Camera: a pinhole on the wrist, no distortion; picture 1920 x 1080 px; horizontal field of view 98.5 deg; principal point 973.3 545.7 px. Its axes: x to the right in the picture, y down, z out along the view. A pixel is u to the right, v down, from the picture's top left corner.
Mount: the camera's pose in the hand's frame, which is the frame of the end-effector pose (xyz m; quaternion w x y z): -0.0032 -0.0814 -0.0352 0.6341 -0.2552 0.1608 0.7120
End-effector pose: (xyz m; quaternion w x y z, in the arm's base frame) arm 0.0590 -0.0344 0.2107 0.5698 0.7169 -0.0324 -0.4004
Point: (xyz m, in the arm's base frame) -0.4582 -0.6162 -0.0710
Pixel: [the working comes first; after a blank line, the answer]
In the camera's frame: -0.6071 -0.1491 0.5640

83 327
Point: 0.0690 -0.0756 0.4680
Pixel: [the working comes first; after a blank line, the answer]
In the camera's frame: 0.2364 0.0552 0.2363

1801 739
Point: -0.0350 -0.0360 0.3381
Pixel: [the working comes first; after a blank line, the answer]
In the camera's frame: 0.0811 0.0959 0.1775

1351 993
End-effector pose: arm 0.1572 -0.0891 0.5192 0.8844 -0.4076 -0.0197 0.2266
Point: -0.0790 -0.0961 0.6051
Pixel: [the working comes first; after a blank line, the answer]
In the camera's frame: 0.0224 0.1926 0.2082

outside the picture
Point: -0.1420 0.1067 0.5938
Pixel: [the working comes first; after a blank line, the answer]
In the camera's frame: 0.0556 0.1278 0.4080

1086 805
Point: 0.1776 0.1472 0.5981
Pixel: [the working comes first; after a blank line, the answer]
In the camera's frame: -0.0271 -0.1519 0.2712

891 82
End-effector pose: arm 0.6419 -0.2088 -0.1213 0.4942 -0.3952 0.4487 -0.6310
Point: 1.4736 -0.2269 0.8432
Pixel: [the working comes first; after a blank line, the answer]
In the camera's frame: -1.1218 0.0749 0.5715

outside the picture
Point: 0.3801 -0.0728 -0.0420
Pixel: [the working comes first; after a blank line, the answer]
In the camera's frame: 0.0601 0.1039 -0.2064

behind the camera
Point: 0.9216 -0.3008 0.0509
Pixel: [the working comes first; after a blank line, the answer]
In the camera's frame: -0.2080 -0.0811 0.2913

382 315
